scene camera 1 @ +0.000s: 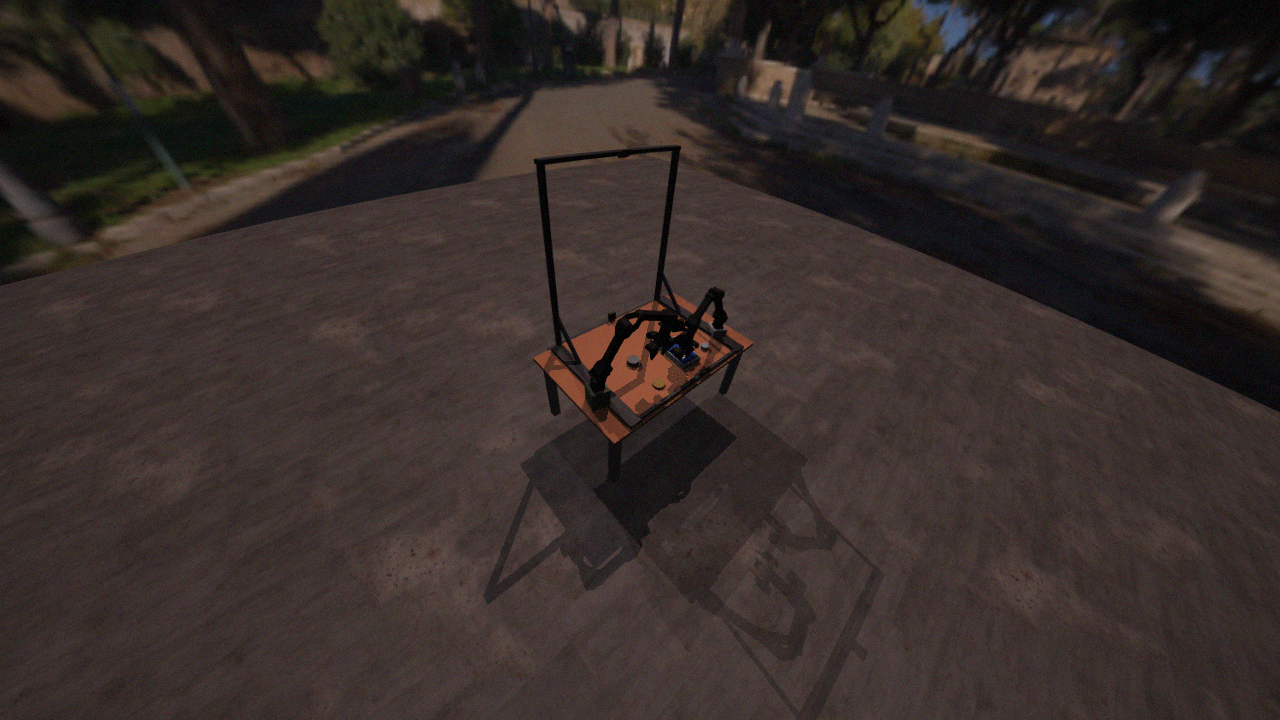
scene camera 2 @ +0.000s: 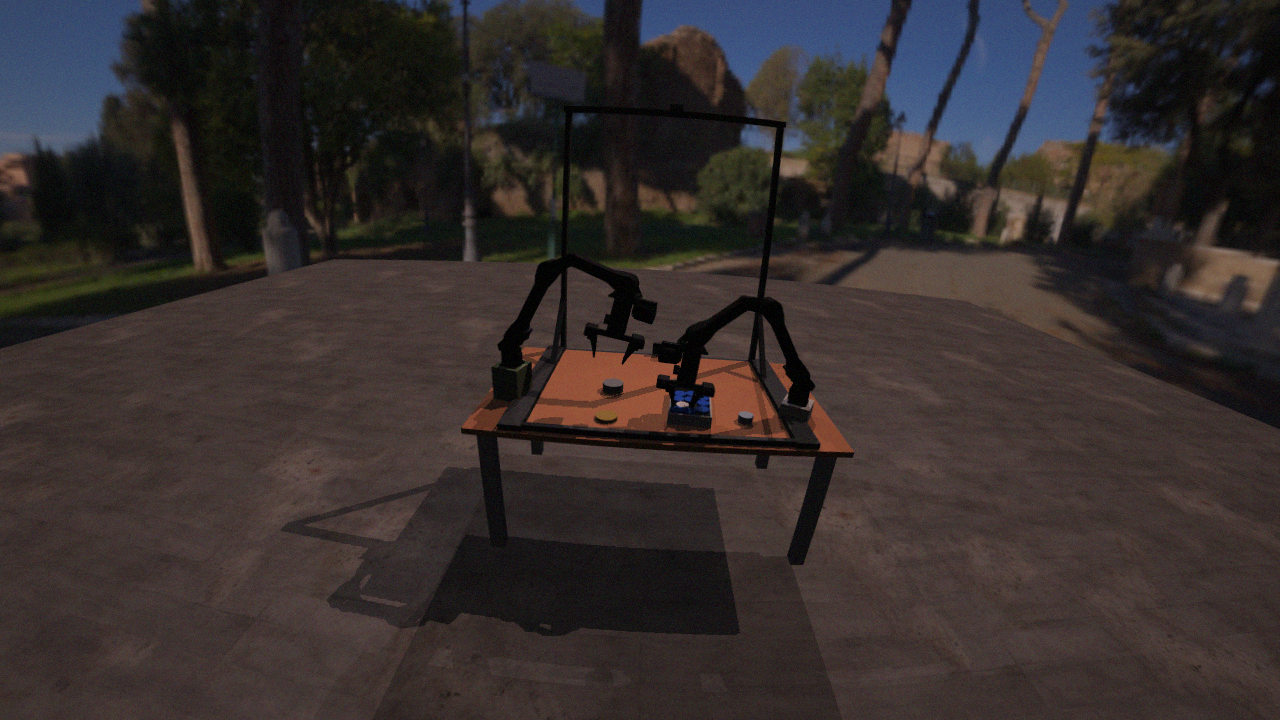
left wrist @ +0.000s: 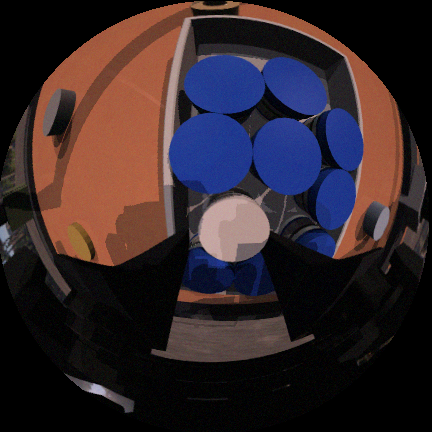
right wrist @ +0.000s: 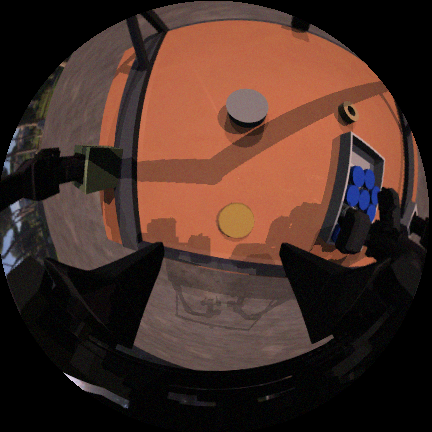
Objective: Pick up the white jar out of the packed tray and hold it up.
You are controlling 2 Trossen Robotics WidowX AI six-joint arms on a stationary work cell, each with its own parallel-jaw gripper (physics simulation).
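Frame: origin at the left arm's base, x down, y right, z back, level; millimetres.
Seen in the pictures: left gripper, fingertip midpoint: [scene camera 1: 682, 358] [scene camera 2: 680, 409] [left wrist: 224, 234]; right gripper, fingertip midpoint: [scene camera 1: 656, 357] [scene camera 2: 608, 360] [right wrist: 223, 249]; left arm's base at its link origin: [scene camera 1: 717, 326] [scene camera 2: 798, 401]; right arm's base at its link origin: [scene camera 1: 597, 386] [scene camera 2: 511, 364] [right wrist: 78, 167].
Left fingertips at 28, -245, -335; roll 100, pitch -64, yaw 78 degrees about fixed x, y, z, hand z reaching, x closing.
Pixels of each thing's middle, then the offset from my left fingertips to it, as dx, dy, dz.
- white jar at the middle of its body: [left wrist: 232, 219] [scene camera 2: 681, 409] +6, +11, +0
- packed tray at the middle of its body: [left wrist: 270, 149] [right wrist: 354, 193] [scene camera 2: 689, 408] [scene camera 1: 678, 354] +25, +70, +4
- large grey disc at the middle of its body: [right wrist: 246, 107] [left wrist: 57, 111] [scene camera 2: 613, 386] [scene camera 1: 633, 361] +15, +43, -294
- yellow disc at the middle of its body: [left wrist: 79, 242] [right wrist: 236, 220] [scene camera 2: 606, 416] [scene camera 1: 658, 383] +24, -152, -189
- small grey cylinder at the middle of its body: [left wrist: 376, 220] [scene camera 2: 745, 417] +18, +106, +193
- tan ring at the middle of its body: [right wrist: 348, 111] +17, +218, -118
The white jar [left wrist: 234, 227] [scene camera 2: 682, 406] stands in the packed tray [left wrist: 171, 107] [scene camera 2: 690, 423] [right wrist: 338, 187], with blue-lidded jars [left wrist: 224, 84] [right wrist: 357, 176] around it. Its pale round lid faces up, partly shadowed. My left gripper [left wrist: 224, 234] [scene camera 2: 685, 397] is partly open and points down over the tray; in the left wrist view its fingertips show on either side of the white lid, holding nothing. How deep the tips reach beside the jar is hard to tell. My right gripper [right wrist: 223, 249] [scene camera 2: 610, 359] is wide open and empty, above the table away from the tray.
A large grey disc [right wrist: 247, 106] [scene camera 2: 612, 385] and a yellow disc [right wrist: 236, 220] [scene camera 2: 605, 417] lie left of the tray. A small grey cylinder [scene camera 2: 744, 418] [left wrist: 377, 221] stands right of it. A tan ring [right wrist: 343, 113] lies beyond its far end. A black frame [scene camera 2: 565, 197] rises behind.
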